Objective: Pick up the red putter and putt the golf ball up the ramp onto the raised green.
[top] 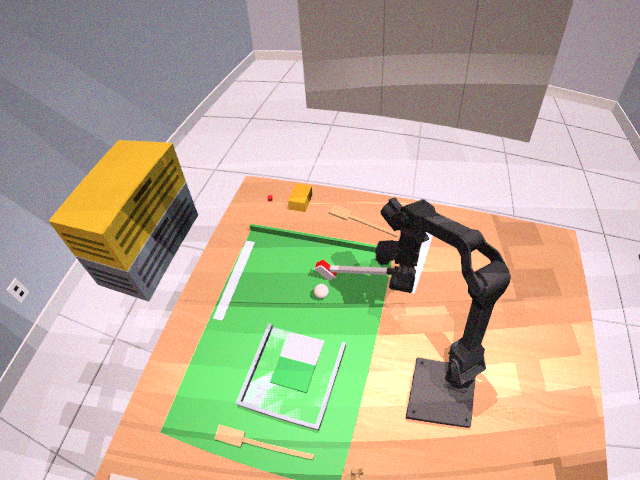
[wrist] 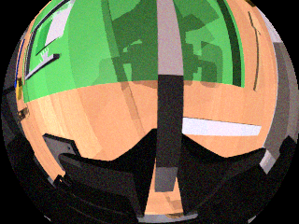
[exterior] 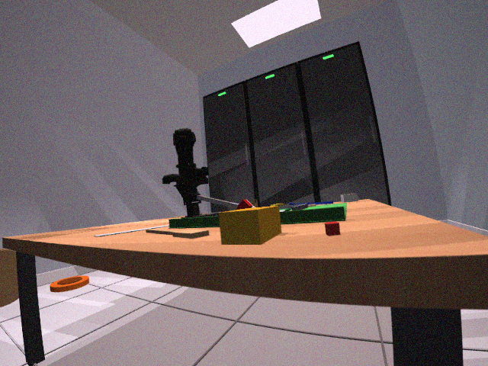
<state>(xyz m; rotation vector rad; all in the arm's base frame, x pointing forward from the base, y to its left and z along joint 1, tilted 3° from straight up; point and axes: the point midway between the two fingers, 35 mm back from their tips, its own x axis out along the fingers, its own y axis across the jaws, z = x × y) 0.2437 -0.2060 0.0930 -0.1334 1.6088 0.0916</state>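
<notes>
Right now my gripper tip is 12 cm short of the red putter, 2 cm to the right of it and 1 cm above it. The rest, counted from my gripper tip: green mat 24 cm ahead, 27 cm to the left, 7 cm below; grey frame 16 cm ahead, 38 cm to the left, 7 cm below; white golf ball 21 cm ahead, 10 cm to the left, 5 cm below.
</notes>
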